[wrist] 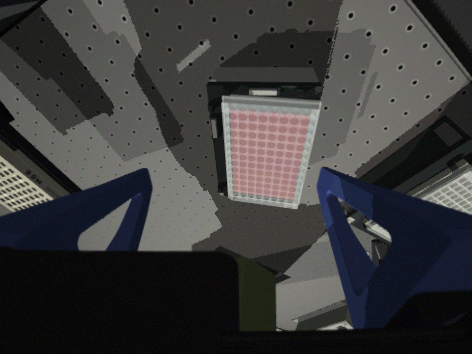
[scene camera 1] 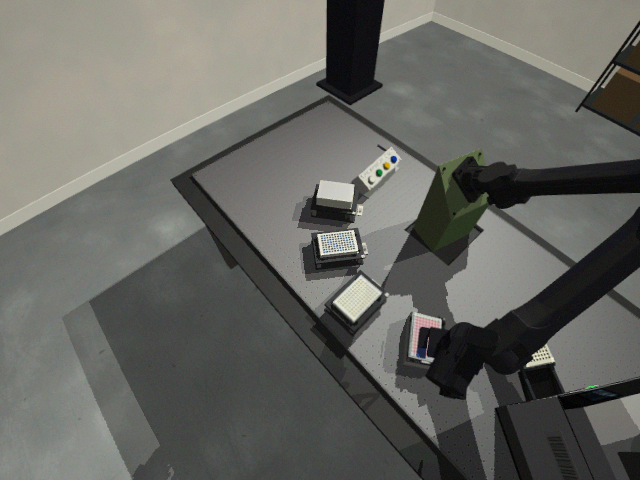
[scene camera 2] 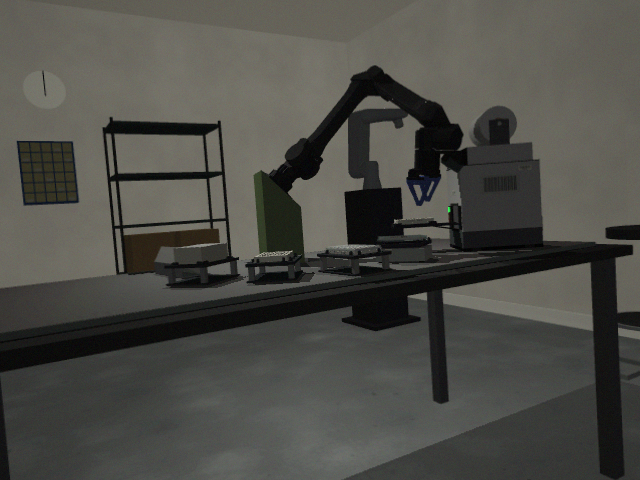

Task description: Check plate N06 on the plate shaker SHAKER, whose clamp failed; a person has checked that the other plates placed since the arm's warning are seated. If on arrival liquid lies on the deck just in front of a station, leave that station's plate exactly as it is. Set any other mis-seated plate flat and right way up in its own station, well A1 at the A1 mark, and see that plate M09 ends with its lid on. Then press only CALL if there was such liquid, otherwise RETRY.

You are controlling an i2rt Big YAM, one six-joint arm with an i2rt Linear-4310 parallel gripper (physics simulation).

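Places are measured from the arm's base along level axes (x ahead, y left, z up), in centimetres.
Where they show: gripper, fingertip midpoint: (wrist: 234,177) (scene camera 2: 423,203); arm's base, origin of the base link: (scene camera 1: 469,179) (scene camera 2: 273,188).
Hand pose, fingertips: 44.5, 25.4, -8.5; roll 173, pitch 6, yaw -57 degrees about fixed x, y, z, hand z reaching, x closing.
Things, the pixels of their top centre, and the offset from my fingertips, as dx, dy, dz. "spot": a spot on its surface instead.
- pink-welled plate with a clear rim, middle of its top: (wrist: 265,166) (scene camera 2: 402,234) (scene camera 1: 427,335) -4.0, -5.1, -8.5
- dark-topped station, surface spot: (wrist: 215,90) spot: -1.2, +2.7, -10.8
- blue-and-white-welled plate, middle of its top: (scene camera 2: 274,253) (scene camera 1: 337,242) -8.0, -44.6, -10.2
- tall white block, middle of its top: (scene camera 2: 201,245) (scene camera 1: 335,190) -21.3, -59.2, -6.9
- button panel, middle of its top: (scene camera 2: 179,246) (wrist: 330,347) (scene camera 1: 379,162) -44.3, -58.7, -7.9
- grey instrument, middle of its top: (scene camera 2: 487,110) -6.8, +37.0, +29.3
- pale strip, surface spot: (wrist: 194,56) spot: -1.7, +6.0, -16.3
A pink-welled plate with a clear rim (scene camera 1: 417,330) (wrist: 267,155) lies on a dark-topped station (scene camera 1: 413,363) (wrist: 215,90); in the wrist view it looks slightly askew to it. My gripper (scene camera 1: 423,350) (scene camera 2: 421,201) (wrist: 234,177) is open and empty above this plate. A cream plate (scene camera 1: 357,298) (scene camera 2: 354,250) (wrist: 452,192), a blue-and-white-welled plate (scene camera 1: 337,243) (scene camera 2: 275,254) and a tall white block (scene camera 1: 336,196) (scene camera 2: 201,251) sit on other stations. The button panel (scene camera 1: 379,169) has white, green, yellow and blue buttons. Which station is SHAKER, and any liquid, cannot be made out.
A cream plate (scene camera 1: 541,356) (scene camera 2: 413,221) (wrist: 17,187) is on the tray of a grey instrument (scene camera 1: 537,439) (scene camera 2: 501,206). The green arm mount (scene camera 1: 449,211) (scene camera 2: 279,222) (wrist: 257,295) stands behind the stations. A pale strip (wrist: 194,56) shows on the deck near the pink plate's station.
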